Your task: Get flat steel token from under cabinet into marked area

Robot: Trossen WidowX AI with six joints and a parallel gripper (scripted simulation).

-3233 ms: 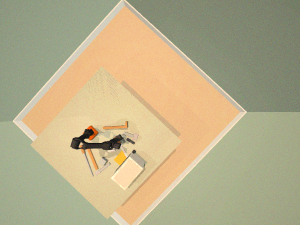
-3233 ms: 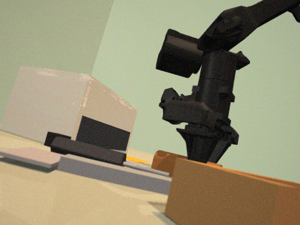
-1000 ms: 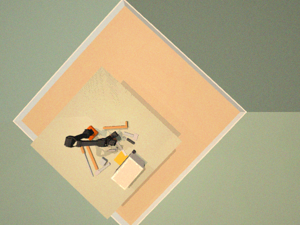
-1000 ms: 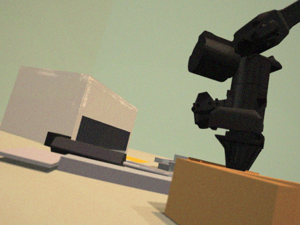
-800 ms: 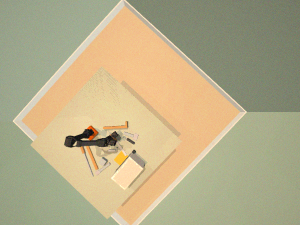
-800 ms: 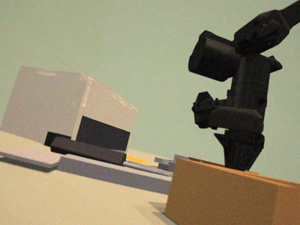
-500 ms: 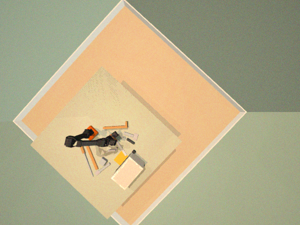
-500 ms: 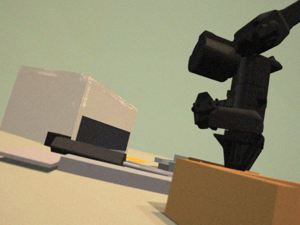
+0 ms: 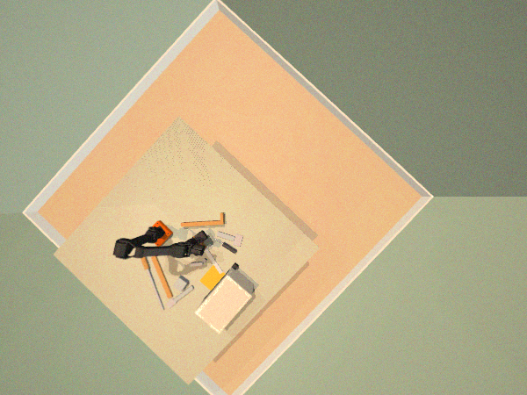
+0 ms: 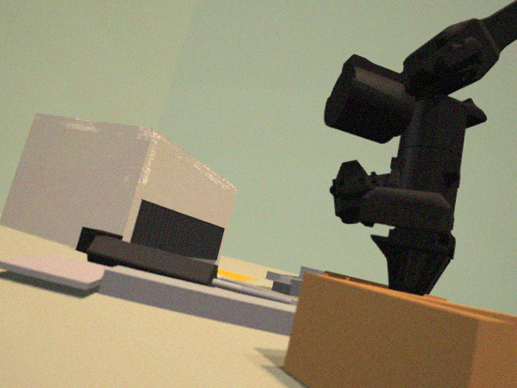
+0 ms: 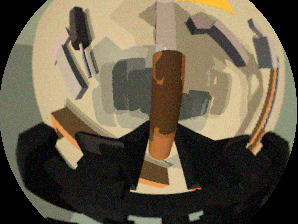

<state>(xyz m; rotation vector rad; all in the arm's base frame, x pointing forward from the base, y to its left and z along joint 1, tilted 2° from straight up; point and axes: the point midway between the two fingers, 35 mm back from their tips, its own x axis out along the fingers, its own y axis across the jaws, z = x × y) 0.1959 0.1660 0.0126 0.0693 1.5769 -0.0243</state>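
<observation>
Right now my gripper tip is 14 cm short of the dark screwdriver and 12 cm to the right of it. Round my gripper tip: token 43 cm ahead, 7 cm to the right; orange stick 5 cm ahead, 35 cm to the right.
</observation>
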